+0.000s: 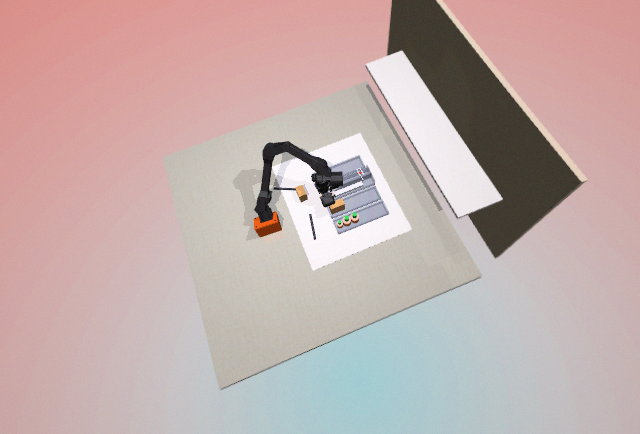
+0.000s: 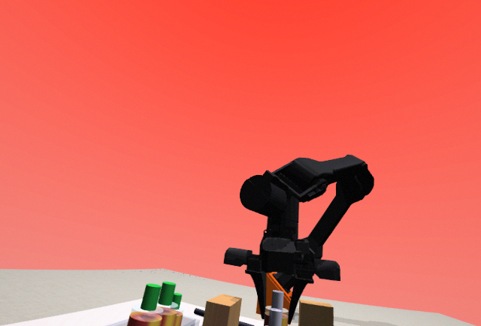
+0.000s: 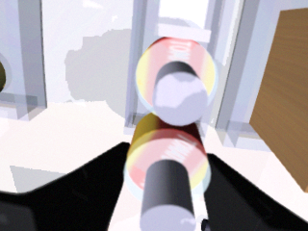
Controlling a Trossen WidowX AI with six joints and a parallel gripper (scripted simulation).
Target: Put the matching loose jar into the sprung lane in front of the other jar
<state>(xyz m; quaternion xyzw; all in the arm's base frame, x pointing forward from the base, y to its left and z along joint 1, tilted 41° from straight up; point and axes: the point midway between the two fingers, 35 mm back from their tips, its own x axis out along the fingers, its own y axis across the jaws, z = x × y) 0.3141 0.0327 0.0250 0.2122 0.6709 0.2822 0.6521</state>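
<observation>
My gripper tip is now 11 cm past the wooden block, 6 cm to the right of it and 1 cm above it. The rest, counted from my gripper tip: white shelf 53 cm ahead, 32 cm above, 4 cm to the left; then pusher 14 cm ahead, 4 cm to the left.
</observation>
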